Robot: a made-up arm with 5 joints.
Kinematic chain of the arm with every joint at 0, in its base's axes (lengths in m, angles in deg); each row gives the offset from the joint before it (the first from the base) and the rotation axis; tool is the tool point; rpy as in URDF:
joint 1: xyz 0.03 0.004 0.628 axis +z
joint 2: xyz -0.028 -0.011 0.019 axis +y
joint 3: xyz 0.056 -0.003 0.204 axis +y
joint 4: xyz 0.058 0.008 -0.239 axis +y
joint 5: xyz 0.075 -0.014 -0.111 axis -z
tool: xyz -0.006 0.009 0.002 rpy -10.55 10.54 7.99
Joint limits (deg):
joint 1: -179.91..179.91
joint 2: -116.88..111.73
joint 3: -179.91..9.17
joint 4: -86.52..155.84
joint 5: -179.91..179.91
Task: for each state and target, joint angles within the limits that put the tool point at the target. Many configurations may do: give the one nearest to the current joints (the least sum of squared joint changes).
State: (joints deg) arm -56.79 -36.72 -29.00 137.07 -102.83
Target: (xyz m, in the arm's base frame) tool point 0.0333 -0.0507 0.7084
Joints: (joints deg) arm -56.06 -39.19 -29.17 140.37 -102.46
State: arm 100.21 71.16 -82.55 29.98 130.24
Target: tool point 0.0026 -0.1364 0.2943
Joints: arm 70.58 106.15 -48.07 41.44 128.14
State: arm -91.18 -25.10 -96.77 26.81 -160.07
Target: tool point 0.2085 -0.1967 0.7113
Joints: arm -41.81 -25.63 -39.92 57.86 -157.66
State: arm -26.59 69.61 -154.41 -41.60 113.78
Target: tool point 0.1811 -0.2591 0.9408
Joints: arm -56.66 64.34 -175.85 -64.74 114.96
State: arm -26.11 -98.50 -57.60 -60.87 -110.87
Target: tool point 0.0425 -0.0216 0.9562
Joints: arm 1.76 -77.51 -18.59 -54.83 -89.82
